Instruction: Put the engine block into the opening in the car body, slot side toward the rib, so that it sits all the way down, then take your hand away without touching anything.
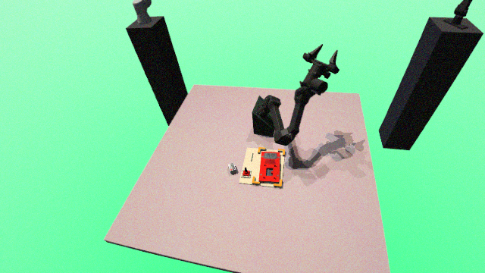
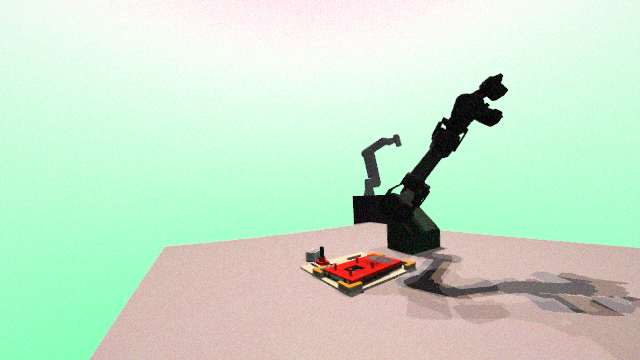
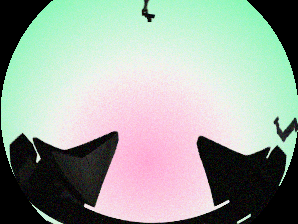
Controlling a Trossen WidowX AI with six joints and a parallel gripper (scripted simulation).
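My gripper tip is now 53 cm above the grey engine block, 45 cm to the left of it and 39 cm short of it.
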